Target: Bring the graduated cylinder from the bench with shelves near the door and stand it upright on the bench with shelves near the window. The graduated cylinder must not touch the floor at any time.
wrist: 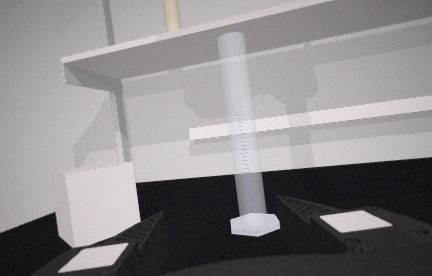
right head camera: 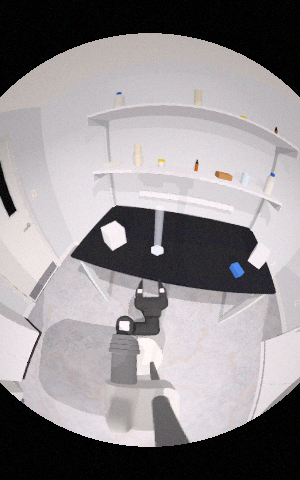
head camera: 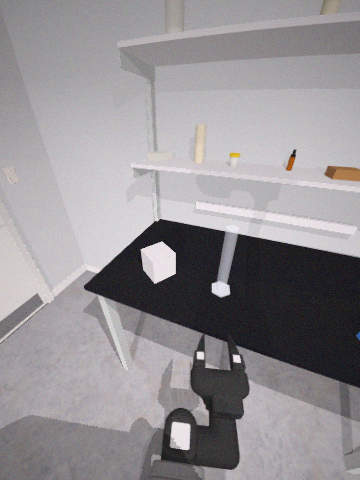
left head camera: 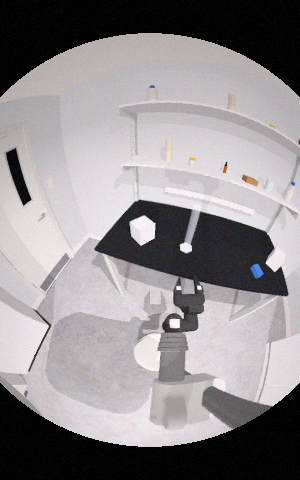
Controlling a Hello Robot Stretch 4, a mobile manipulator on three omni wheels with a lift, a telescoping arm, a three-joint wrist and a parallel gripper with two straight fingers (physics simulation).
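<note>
The graduated cylinder, clear and tall with a white hexagonal foot, stands upright on the black bench top. My gripper is open and empty. It is in front of the bench's front edge, apart from the cylinder. In the wrist view the cylinder's foot shows between the two fingertips, farther off. The bench near the window cannot be told in these views.
A white box stands left of the cylinder. A blue block and another white box are at the right end. Shelves with small containers hang above. A door is at the left.
</note>
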